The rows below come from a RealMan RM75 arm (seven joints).
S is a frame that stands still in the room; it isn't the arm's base.
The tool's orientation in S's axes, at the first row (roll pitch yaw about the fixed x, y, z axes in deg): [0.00, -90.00, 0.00]
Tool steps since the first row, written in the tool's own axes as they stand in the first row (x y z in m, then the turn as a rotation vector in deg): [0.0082, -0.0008, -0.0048, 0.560, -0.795, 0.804]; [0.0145, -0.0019, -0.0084, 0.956, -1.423, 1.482]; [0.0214, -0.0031, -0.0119, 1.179, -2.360, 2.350]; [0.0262, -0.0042, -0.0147, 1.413, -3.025, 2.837]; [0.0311, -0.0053, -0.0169, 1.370, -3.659, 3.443]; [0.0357, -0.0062, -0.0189, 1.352, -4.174, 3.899]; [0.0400, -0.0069, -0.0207, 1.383, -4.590, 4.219]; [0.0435, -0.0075, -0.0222, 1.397, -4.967, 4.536]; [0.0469, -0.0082, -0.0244, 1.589, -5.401, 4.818]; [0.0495, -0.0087, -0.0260, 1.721, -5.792, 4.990]
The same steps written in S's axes. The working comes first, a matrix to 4 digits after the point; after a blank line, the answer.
The tool's axes in the first row as the columns of a matrix, in S's axes (used below as rounded here):
[0.0000, 0.0000, -1.0000]
[0.0000, 1.0000, 0.0000]
[1.0000, 0.0000, 0.0000]

[0.0048, -0.0008, 0.0082, -0.804, -0.795, 0.560]; [0.0084, -0.0019, 0.0145, -1.482, -1.423, 0.956]; [0.0119, -0.0031, 0.0214, -2.350, -2.360, 1.179]; [0.0147, -0.0042, 0.0262, -2.837, -3.025, 1.413]; [0.0169, -0.0053, 0.0311, -3.443, -3.659, 1.370]; [0.0189, -0.0062, 0.0357, -3.899, -4.174, 1.352]; [0.0207, -0.0069, 0.0400, -4.219, -4.590, 1.383]; [0.0222, -0.0075, 0.0435, -4.536, -4.967, 1.397]; [0.0244, -0.0082, 0.0469, -4.818, -5.401, 1.589]; [0.0260, -0.0087, 0.0495, -4.990, -5.792, 1.721]
